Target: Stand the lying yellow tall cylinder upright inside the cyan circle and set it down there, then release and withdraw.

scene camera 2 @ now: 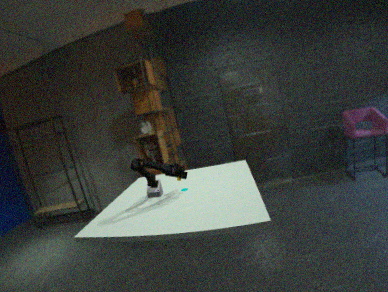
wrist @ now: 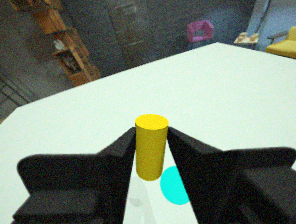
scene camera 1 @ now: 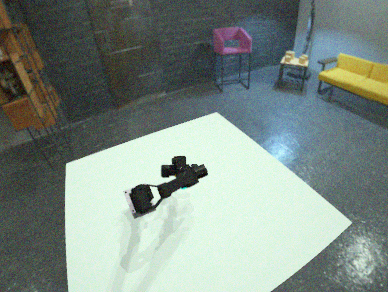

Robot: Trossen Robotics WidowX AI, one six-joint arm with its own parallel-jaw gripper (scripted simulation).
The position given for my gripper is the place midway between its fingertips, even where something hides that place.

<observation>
My gripper (wrist: 151, 130) holds a yellow tall cylinder (wrist: 151, 130). Further things: a cyan circle (wrist: 172, 187).
</observation>
